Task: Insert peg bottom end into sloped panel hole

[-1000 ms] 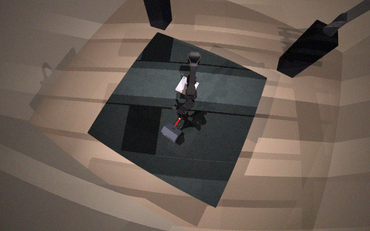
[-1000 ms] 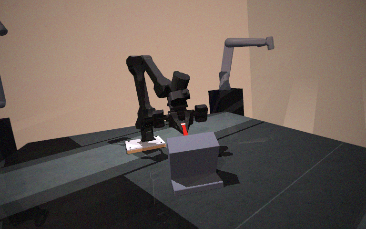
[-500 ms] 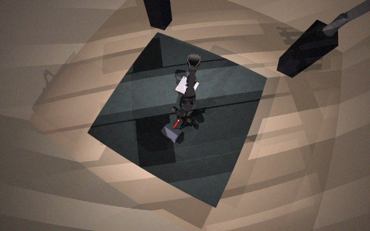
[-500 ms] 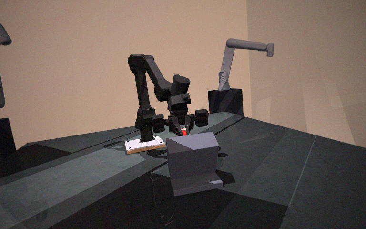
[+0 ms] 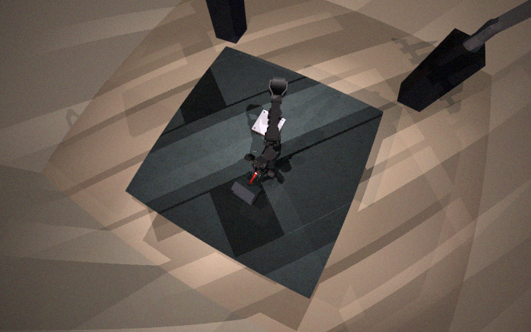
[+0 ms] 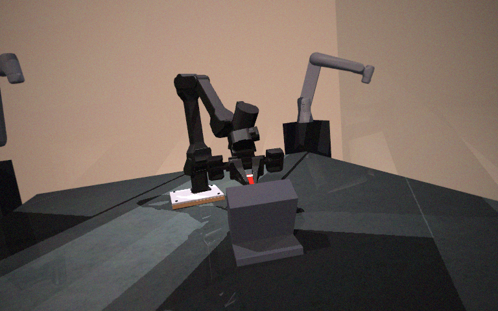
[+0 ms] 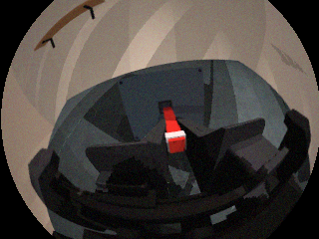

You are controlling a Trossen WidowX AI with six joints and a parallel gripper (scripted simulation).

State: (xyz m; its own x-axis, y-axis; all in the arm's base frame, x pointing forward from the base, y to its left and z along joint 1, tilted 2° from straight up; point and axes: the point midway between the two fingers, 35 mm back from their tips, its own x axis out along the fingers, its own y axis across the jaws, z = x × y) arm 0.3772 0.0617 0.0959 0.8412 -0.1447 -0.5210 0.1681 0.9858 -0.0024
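Now: gripper tip 7 cm short of the grey sloped panel block, 1 cm to the left of it and 3 cm above it. Also, from my gripper tip: red peg (2 cm behind, 1 cm above).
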